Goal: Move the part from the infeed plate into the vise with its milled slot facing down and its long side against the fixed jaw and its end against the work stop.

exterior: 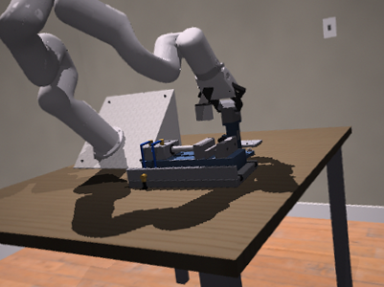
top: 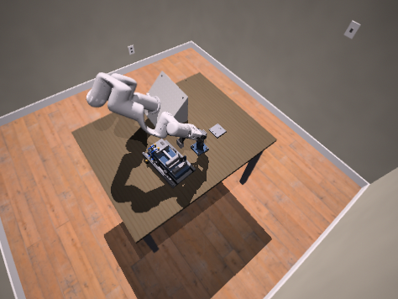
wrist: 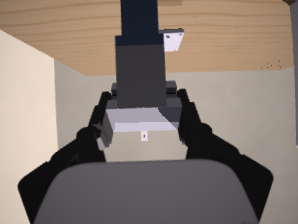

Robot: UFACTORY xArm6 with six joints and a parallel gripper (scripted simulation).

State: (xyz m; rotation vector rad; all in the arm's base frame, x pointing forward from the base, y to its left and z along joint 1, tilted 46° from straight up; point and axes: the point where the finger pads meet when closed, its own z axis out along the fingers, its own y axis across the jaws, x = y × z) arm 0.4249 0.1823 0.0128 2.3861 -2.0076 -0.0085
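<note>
Right now my hand is 10 mm above the part. From my hand the other things lie so: moving jaw 40 mm ahead, 210 mm to the right, 90 mm below; cylinder rod 10 mm behind, 220 mm to the right, 90 mm below; work stop 70 mm ahead, 160 mm to the right, 80 mm below.
</note>
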